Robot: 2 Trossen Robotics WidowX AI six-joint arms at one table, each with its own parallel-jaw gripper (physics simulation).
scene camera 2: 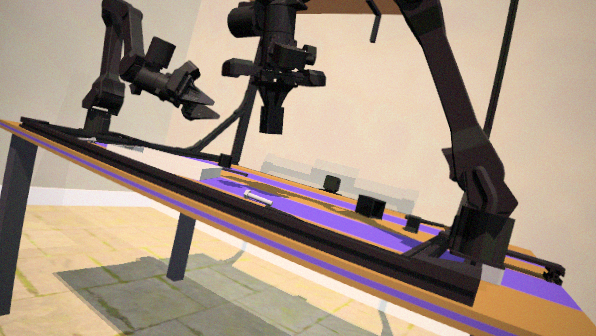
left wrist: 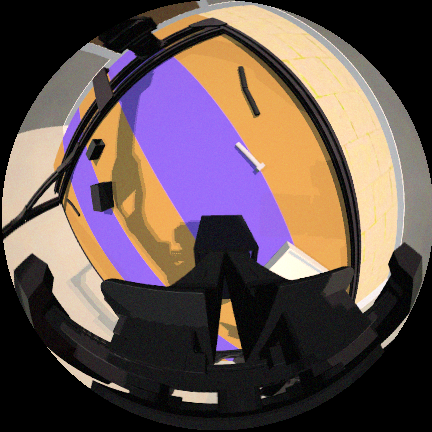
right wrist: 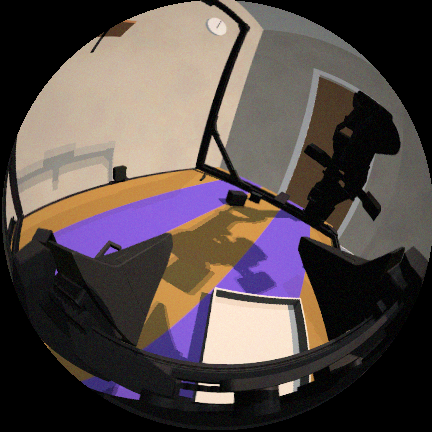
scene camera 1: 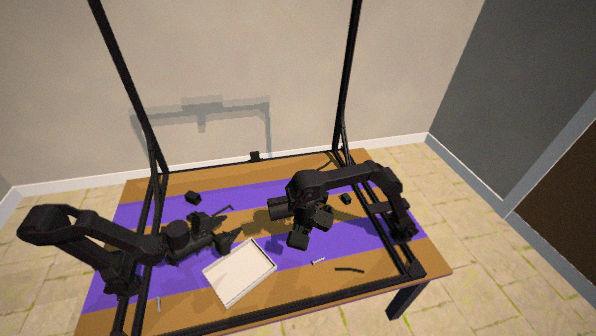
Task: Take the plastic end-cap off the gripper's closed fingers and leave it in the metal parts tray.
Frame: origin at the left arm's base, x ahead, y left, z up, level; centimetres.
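Seen in the pictures: left gripper, fingertip midpoint: (scene camera 2: 271, 121) (left wrist: 222, 248) (right wrist: 319, 212) (scene camera 1: 303, 229); right gripper, fingertip midpoint: (scene camera 2: 216, 110) (right wrist: 238, 242) (scene camera 1: 234, 221); left arm's base, link origin: (scene camera 2: 475, 257) (left wrist: 149, 48) (scene camera 1: 399, 236); right arm's base, link origin: (scene camera 2: 94, 133) (scene camera 1: 129, 288).
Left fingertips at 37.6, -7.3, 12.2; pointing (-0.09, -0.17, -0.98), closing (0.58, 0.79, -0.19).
Observation:
Pixels of each thing's top centre, then the offset from my left fingertips to it, as dx, dy, dz.
- white metal parts tray, top centre: (right wrist: 265, 353) (left wrist: 295, 295) (scene camera 2: 169, 156) (scene camera 1: 239, 268) +22.8, -0.1, -11.8
- white pin, top centre: (left wrist: 249, 155) (scene camera 2: 260, 191) (scene camera 1: 318, 258) -4.2, +5.4, -12.3
- black bar, top centre: (left wrist: 248, 86) (scene camera 1: 350, 270) -13.2, +12.5, -13.2
A dark plastic end-cap (scene camera 1: 299, 239) sits over the closed fingertips of my left gripper (scene camera 1: 300, 235), which points straight down above the table; it also shows in scene camera 2 (scene camera 2: 271, 119) and in the left wrist view (left wrist: 225, 235). The white metal parts tray (scene camera 1: 239, 271) lies on the table in front of and left of it, and shows in the right wrist view (right wrist: 254, 329). My right gripper (scene camera 1: 228, 241) is open and empty, held above the tray's far left edge, well apart from the cap.
Small black blocks (scene camera 1: 193, 197) (scene camera 1: 346, 199) lie at the back of the mat. A white pin (scene camera 1: 318, 261) and a black bar (scene camera 1: 349, 270) lie near the front right. Another pin (scene camera 1: 159, 304) lies front left. Black frame posts (scene camera 1: 156, 173) stand around.

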